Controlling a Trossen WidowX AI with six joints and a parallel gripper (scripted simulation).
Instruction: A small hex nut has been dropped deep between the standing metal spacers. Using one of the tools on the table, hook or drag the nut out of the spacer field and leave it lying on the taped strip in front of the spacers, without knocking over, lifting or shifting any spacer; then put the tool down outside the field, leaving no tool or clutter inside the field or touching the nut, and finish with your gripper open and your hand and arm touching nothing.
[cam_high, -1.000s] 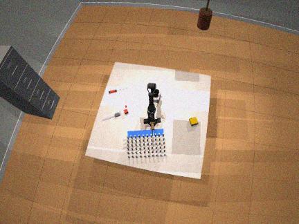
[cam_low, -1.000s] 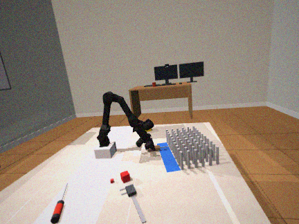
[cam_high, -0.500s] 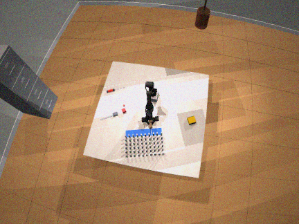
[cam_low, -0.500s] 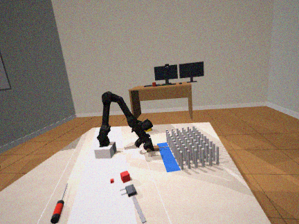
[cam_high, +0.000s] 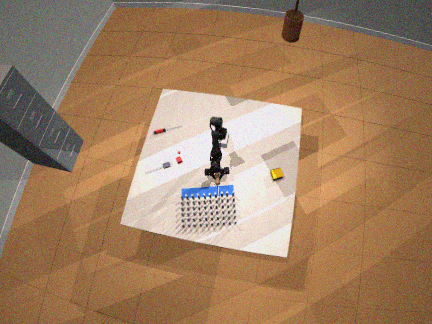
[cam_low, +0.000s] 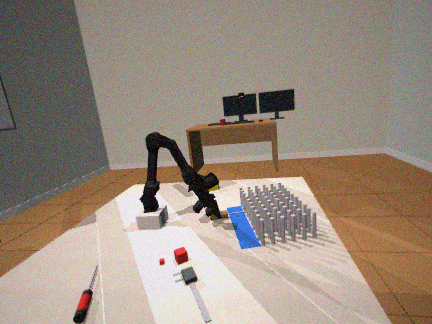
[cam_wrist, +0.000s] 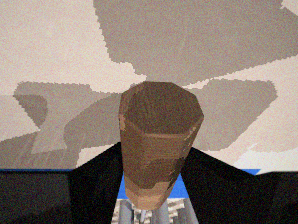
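Right now my gripper tip is 10 cm short of the blue taped strip, 7 cm to the left of it and 1 cm above it. The rest, counted from my gripper tip: tiny red cube 22 cm behind, 33 cm to the right; yellow block 5 cm behind, 46 cm to the left, 1 cm above; hex nut 21 cm ahead, 2 cm to the left, 1 cm below.
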